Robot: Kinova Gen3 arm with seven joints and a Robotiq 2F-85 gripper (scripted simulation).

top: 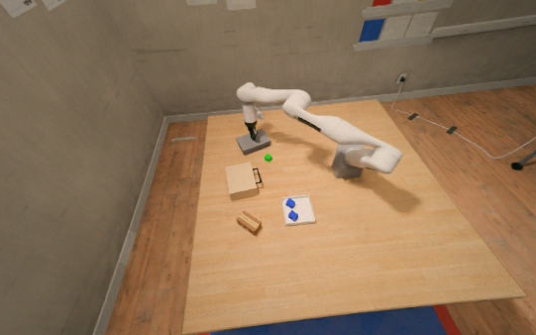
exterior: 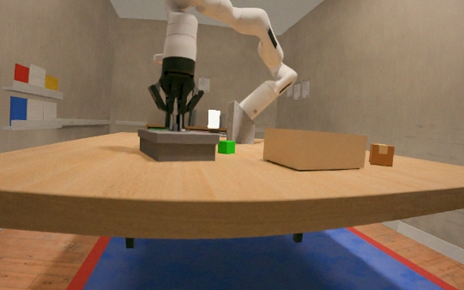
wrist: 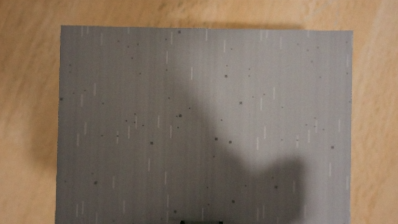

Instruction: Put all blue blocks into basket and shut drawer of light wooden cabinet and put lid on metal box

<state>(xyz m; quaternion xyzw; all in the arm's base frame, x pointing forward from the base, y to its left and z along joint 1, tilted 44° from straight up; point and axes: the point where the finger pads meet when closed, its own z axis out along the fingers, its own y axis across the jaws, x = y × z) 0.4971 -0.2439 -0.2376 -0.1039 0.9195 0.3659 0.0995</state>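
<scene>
Now: hand 30 mm above the grey lid. Round my hand: metal box (50 mm below); then green block (150 mm to the left, 70 mm behind, 60 mm below); then drawer (300 mm to the left, 90 mm ahead, 40 mm below).
</scene>
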